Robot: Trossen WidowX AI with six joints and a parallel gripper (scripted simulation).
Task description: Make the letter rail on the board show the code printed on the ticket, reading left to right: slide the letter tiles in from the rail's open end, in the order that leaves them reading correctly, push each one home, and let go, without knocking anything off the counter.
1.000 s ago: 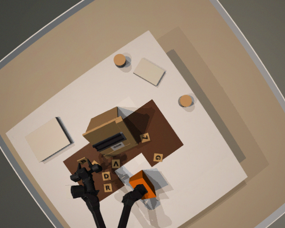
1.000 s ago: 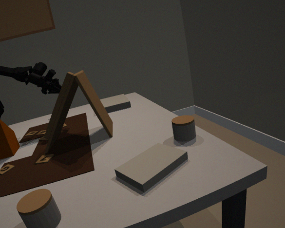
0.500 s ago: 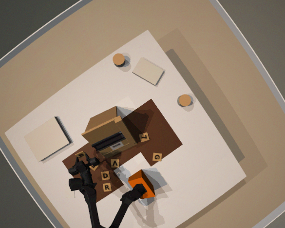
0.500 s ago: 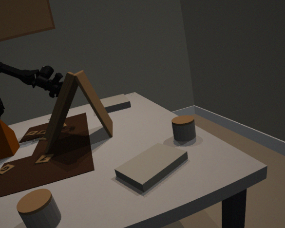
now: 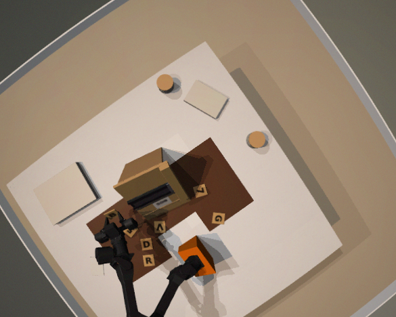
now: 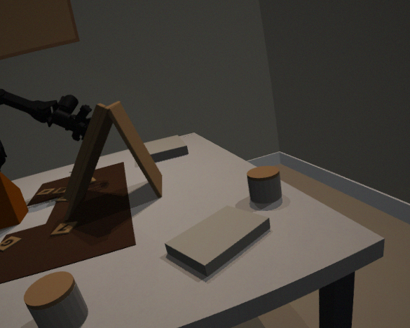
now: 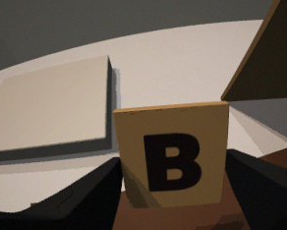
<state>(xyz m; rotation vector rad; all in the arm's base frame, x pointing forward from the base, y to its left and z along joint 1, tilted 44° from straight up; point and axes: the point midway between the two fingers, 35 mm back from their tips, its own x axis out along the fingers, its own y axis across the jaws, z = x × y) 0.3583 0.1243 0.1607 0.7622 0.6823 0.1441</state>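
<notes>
Right now the white ticket is 20 cm to the right of my gripper tip, 8 cm below it and 8 cm behind it. Round my gripper tip: brown mat: 19 cm to the right, 18 cm behind, 16 cm below; then pale card: 28 cm to the left, 19 cm behind, 16 cm below; then flat slab: 64 cm to the right, 23 cm ahead, 15 cm below.
</notes>
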